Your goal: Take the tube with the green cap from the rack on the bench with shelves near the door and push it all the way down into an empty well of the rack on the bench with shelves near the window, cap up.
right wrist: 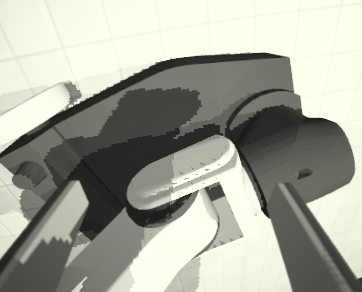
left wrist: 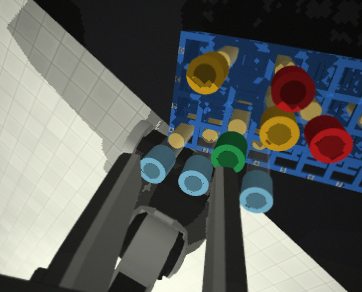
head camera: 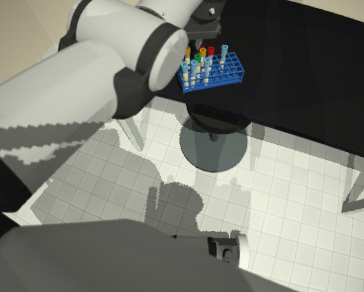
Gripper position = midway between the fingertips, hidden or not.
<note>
I see my left gripper (left wrist: 176, 175), my right gripper (right wrist: 176, 193) and a blue tube rack (head camera: 232, 72).
The blue tube rack is seen too in the left wrist view (left wrist: 248, 79). The right wrist view misses the blue tube rack: it is out of frame.
</note>
